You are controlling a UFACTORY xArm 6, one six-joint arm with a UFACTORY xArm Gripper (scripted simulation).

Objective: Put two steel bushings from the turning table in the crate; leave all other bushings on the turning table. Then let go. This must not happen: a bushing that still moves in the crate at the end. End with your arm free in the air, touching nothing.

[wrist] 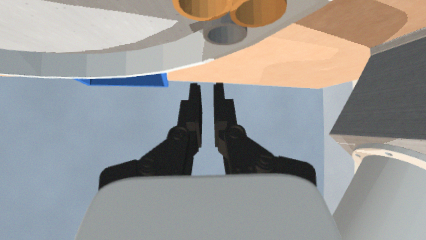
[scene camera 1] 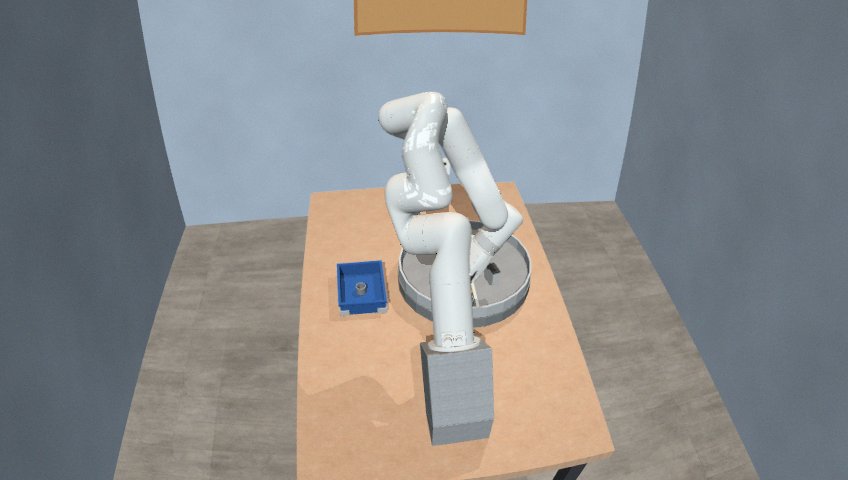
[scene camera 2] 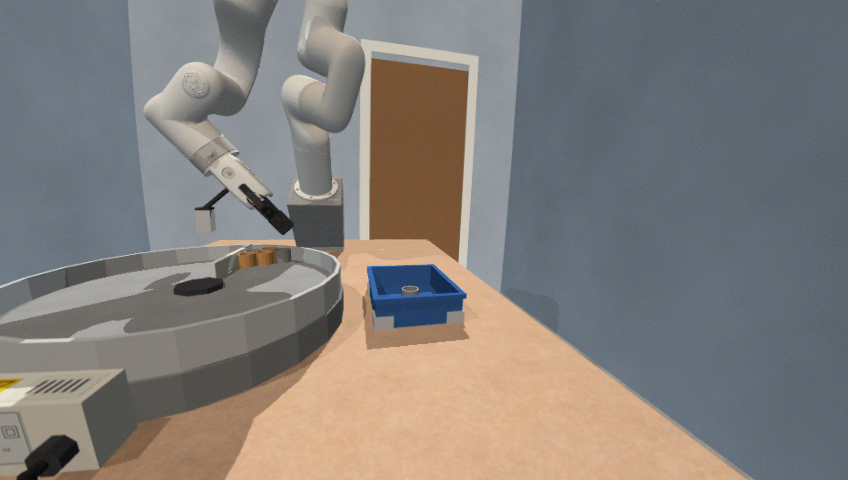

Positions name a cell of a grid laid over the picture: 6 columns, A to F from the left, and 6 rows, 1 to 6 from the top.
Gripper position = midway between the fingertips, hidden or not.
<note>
In view: my gripper (scene camera 2: C3) and a steel bushing (wrist: D1).
My gripper also shows in the wrist view (wrist: C3).
</note>
